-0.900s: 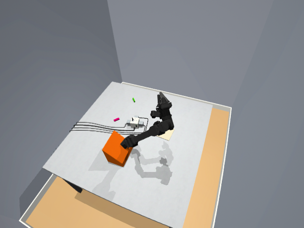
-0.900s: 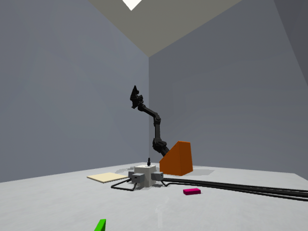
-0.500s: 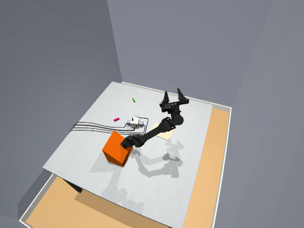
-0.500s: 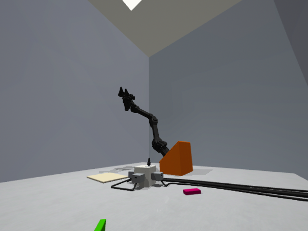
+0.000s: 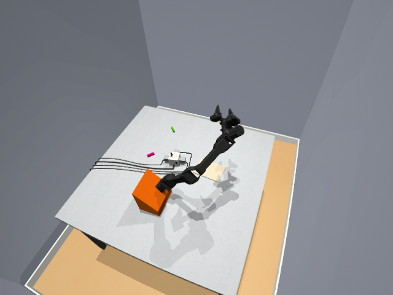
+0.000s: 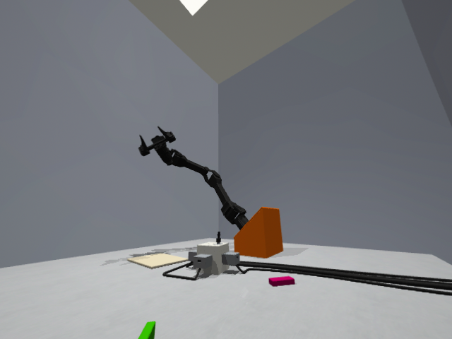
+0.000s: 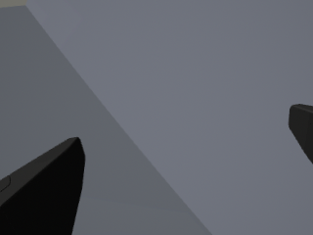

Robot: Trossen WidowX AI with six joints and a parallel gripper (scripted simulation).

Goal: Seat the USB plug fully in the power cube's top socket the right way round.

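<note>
The black USB plug lies 13 cm behind my gripper tip, 35 cm to the left of it and 48 cm below it. Also, from my gripper tip: green block: 18 cm ahead, 53 cm to the left, 56 cm below; then beige pad: 7 cm behind, 5 cm to the left, 57 cm below; then grey socket frame: 13 cm behind, 35 cm to the left, 50 cm below.
</note>
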